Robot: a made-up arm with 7 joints.
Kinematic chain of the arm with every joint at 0, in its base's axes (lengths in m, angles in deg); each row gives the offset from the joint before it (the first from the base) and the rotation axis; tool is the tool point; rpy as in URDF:
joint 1: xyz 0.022 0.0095 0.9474 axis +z
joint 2: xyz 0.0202 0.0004 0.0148 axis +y
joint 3: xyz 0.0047 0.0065 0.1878 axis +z
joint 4: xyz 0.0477 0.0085 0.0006 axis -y
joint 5: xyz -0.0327 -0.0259 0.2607 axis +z
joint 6: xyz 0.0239 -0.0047 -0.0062 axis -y
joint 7: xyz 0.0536 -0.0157 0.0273 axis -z
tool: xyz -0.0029 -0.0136 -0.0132 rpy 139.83 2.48 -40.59
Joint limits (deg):
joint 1: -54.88..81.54
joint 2: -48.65..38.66
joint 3: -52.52..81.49
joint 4: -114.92..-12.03
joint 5: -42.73..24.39
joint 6: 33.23..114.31
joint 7: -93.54..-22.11
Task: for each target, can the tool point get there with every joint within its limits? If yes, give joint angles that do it. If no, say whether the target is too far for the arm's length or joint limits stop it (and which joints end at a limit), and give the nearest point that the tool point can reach.
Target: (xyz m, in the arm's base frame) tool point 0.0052 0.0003 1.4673
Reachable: yes | joints 39.90 -33.33 11.88 -34.70 -6.60 58.66 -56.99
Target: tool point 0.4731 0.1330 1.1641
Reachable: yes | joints -6.50 31.51 43.72 -56.47 12.77 105.03 -63.59
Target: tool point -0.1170 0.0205 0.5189
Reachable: no: joint limits stop it (at a limit: joint 1, joint 2, joint 4, joint 6) | nearest point -0.0897 0.2761 0.8079 | short by 0.387 m
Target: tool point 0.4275 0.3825 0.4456
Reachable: no: too far | nearest point 0.2801 0.2469 0.7970 | short by 0.405 m
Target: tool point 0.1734 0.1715 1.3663
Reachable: yes | joints 52.39 -26.99 3.64 -72.97 -9.92 55.06 -83.37
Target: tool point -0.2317 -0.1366 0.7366
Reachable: no: joint limits stop it (at a limit: joint 1, joint 2, joint 3, joint 4, joint 6) | nearest point -0.0982 -0.2704 0.8815 | short by 0.238 m
